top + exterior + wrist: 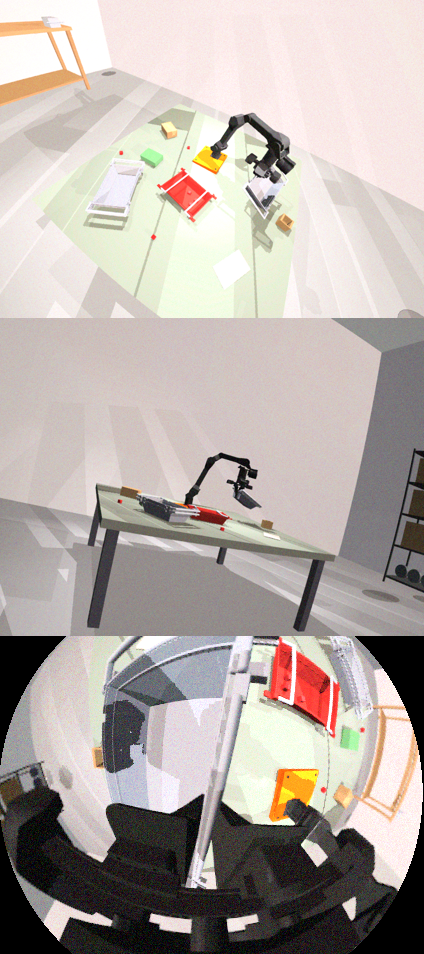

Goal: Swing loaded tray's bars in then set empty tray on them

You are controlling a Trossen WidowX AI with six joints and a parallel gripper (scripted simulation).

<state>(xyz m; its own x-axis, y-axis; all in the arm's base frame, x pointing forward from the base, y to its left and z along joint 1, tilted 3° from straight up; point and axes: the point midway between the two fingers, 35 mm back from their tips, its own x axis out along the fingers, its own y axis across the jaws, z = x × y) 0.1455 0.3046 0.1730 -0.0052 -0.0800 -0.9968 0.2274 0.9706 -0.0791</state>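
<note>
Now: gripper tip 7 cm to the right of the grey tray and 2 cm short of it. Round my gripper tip: white sheet: 41 cm ahead, 18 cm below, 9 cm to the left; then tan box: 27 cm to the left, 16 cm below, 7 cm ahead; then red block: 28 cm to the right, 20 cm ahead, 17 cm below.
</note>
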